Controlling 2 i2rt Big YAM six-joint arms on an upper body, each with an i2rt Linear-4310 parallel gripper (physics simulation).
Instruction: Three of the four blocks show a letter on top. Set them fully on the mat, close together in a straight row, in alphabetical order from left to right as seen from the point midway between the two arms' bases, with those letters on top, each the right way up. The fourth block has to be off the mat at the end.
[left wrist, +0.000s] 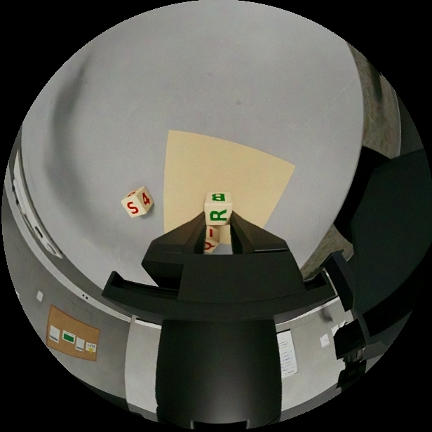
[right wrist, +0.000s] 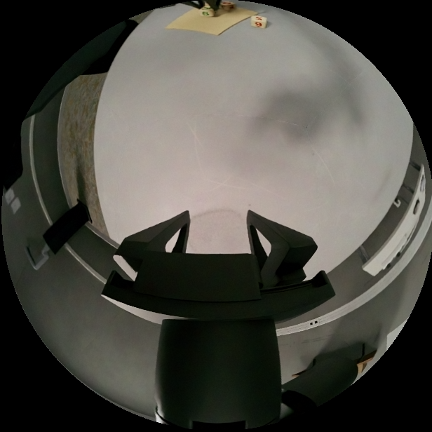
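My left gripper (left wrist: 217, 215) is shut on a cream block (left wrist: 218, 208) (right wrist: 207, 11) over the mat (left wrist: 200, 155) (right wrist: 192, 24). A sideways green R faces the camera, and another green character shows on its far face. I cannot tell whether it touches the mat. A block with red marks (left wrist: 212, 241), partly hidden by the fingers, stands behind it near the mat's near edge; a red-marked block (right wrist: 227, 6) also shows in the right wrist view. A block with red S and 4 (left wrist: 137, 202) (right wrist: 259, 21) lies off the mat. The fourth block is not clearly visible. My right gripper (right wrist: 217, 214) is open and empty, far from the mat.
The grey table (left wrist: 220, 75) (right wrist: 225, 135) extends around the mat. The dark other arm (left wrist: 395, 225) stands at the right in the left wrist view. Dark arm parts (right wrist: 85, 55) show at the upper left in the right wrist view.
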